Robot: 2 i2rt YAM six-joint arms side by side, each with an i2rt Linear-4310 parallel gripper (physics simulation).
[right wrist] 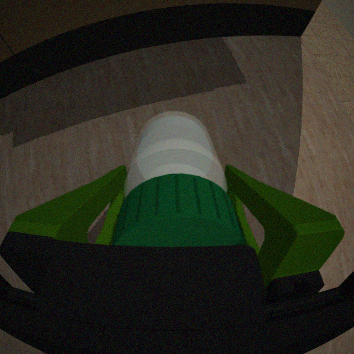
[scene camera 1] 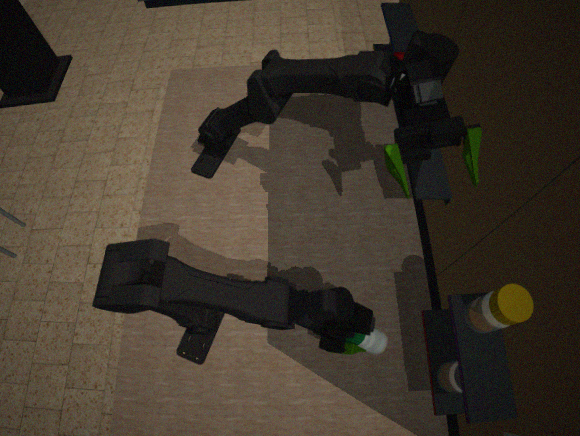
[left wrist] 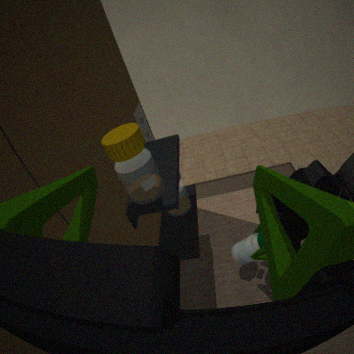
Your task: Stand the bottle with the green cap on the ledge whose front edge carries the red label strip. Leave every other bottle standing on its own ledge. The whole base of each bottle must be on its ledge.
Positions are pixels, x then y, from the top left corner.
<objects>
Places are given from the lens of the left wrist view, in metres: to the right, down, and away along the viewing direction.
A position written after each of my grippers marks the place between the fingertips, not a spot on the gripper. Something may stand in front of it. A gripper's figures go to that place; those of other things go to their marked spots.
my left gripper (left wrist: 174,174): 0.00, 0.00, 0.13
yellow-capped bottle (left wrist: 124,144): -0.06, -0.04, 0.27
purple-edged ledge (left wrist: 163,150): -0.02, -0.04, 0.43
The marked spots on the purple-edged ledge and the yellow-capped bottle are 0.16 m apart.
</objects>
